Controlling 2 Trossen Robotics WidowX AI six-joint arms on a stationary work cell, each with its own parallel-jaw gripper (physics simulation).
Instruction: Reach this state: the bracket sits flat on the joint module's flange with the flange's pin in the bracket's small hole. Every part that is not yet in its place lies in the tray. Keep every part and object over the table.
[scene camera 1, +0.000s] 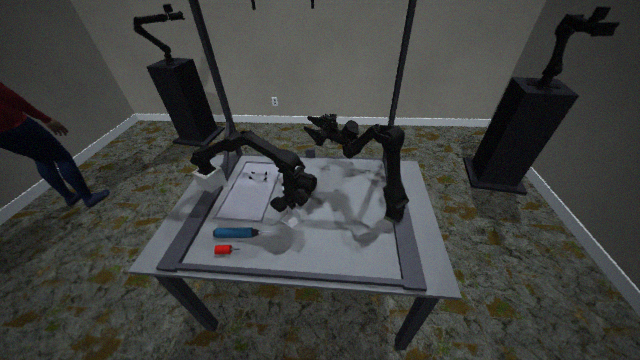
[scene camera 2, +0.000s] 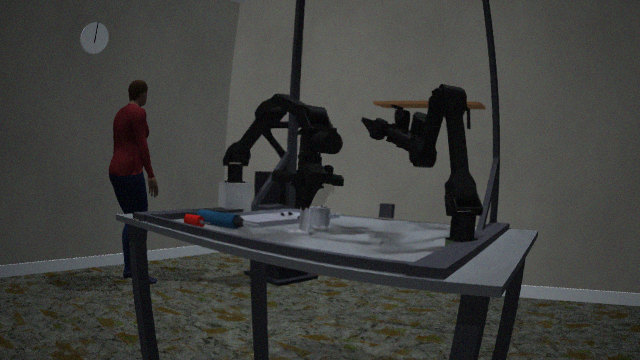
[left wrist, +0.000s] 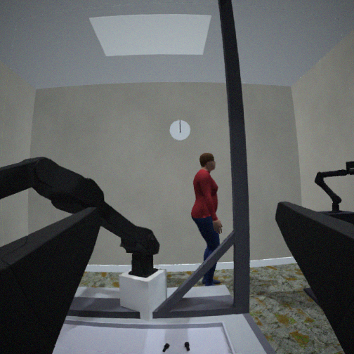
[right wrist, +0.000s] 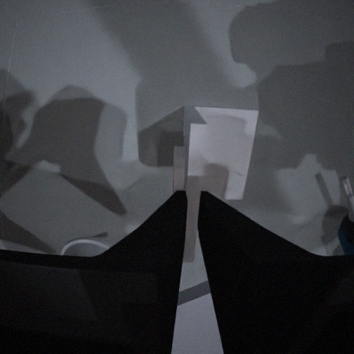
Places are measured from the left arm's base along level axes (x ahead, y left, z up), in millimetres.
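Pixels of known places: left gripper, fingertip midpoint: (scene camera 1: 305, 122) (scene camera 2: 369, 120); right gripper, fingertip midpoint: (scene camera 1: 292, 208) (scene camera 2: 305, 210); left arm's base, origin of the base link: (scene camera 1: 394, 214) (scene camera 2: 461, 239); right arm's base, origin of the base link: (scene camera 1: 206, 170) (scene camera 2: 234, 182).
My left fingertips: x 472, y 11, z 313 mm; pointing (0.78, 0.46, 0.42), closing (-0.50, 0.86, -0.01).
Note:
For each thing: its top centre in the pictures, then the offset to it from my left fingertips. "*": a spot on its surface instead.
- white L-shaped bracket, middle of its top: (scene camera 2: 298, 207) (scene camera 1: 289, 210) dx -110, dy +272, dz -262 mm
- joint module, middle of its top: (scene camera 2: 320, 205) dx -3, dy +160, dz -268 mm
- tray, middle of its top: (scene camera 2: 276, 214) (scene camera 1: 252, 186) dx +191, dy +232, dz -316 mm
- blue screwdriver, surface spot: (scene camera 2: 216, 218) (scene camera 1: 236, 236) * dx +5, dy +479, dz -308 mm
- red-handled driver, middle of its top: (scene camera 2: 198, 215) (scene camera 1: 227, 246) dx -14, dy +537, dz -298 mm
- white block, middle of its top: (scene camera 2: 234, 182) (scene camera 1: 206, 170) dx +370, dy +340, dz -220 mm
The white L-shaped bracket (scene camera 1: 291, 221) (scene camera 2: 304, 220) (right wrist: 222, 150) is held by my right gripper (right wrist: 190, 199), shut on its thin upright wall; its wide plate faces the camera in the right wrist view. The joint module (scene camera 2: 320, 218) is a pale cylinder standing beside the bracket in scene camera 2; part of its round rim (right wrist: 85, 241) shows at the lower left of the right wrist view. Its flange pin cannot be made out. My left gripper (scene camera 1: 306, 123) (scene camera 2: 363, 120) (left wrist: 188, 213) is open and empty, high above the back of the table. The tray (scene camera 1: 240, 206) (left wrist: 100, 340) holds small black screws (scene camera 1: 258, 175) (left wrist: 187, 345).
A blue screwdriver (scene camera 1: 234, 232) (scene camera 2: 216, 218) (right wrist: 346, 240) and a red-handled driver (scene camera 1: 223, 249) (scene camera 2: 193, 220) lie near the table's front left. A dark raised frame (scene camera 1: 290, 275) edges the table. The right arm stands on a white block (scene camera 1: 210, 180) (left wrist: 142, 295). A person (scene camera 2: 131, 145) (left wrist: 205, 197) stands beyond the table.

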